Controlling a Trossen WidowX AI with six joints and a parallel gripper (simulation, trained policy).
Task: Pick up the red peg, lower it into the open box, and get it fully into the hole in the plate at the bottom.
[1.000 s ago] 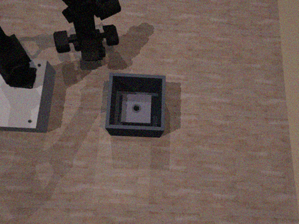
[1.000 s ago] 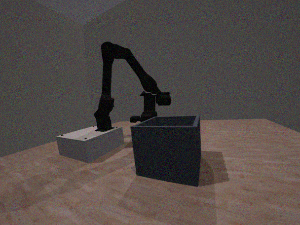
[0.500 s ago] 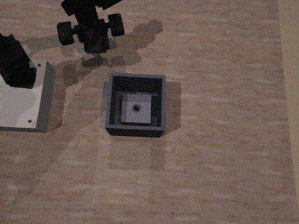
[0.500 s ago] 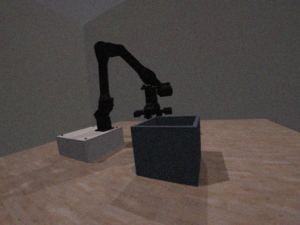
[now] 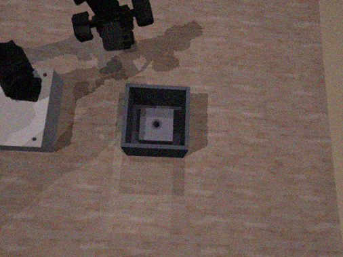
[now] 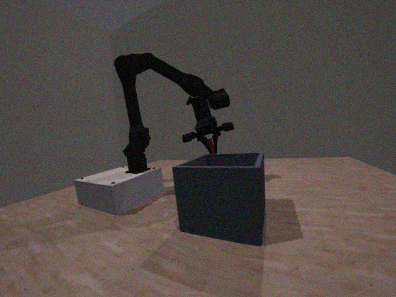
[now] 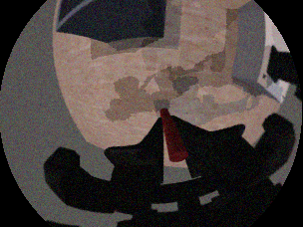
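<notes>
Right now my gripper tip is 220 mm to the left of the light plate, 110 mm short of it and 70 mm above it. From my gripper tip the other things lie so: red peg 20 mm above, 10 mm to the right.
</notes>
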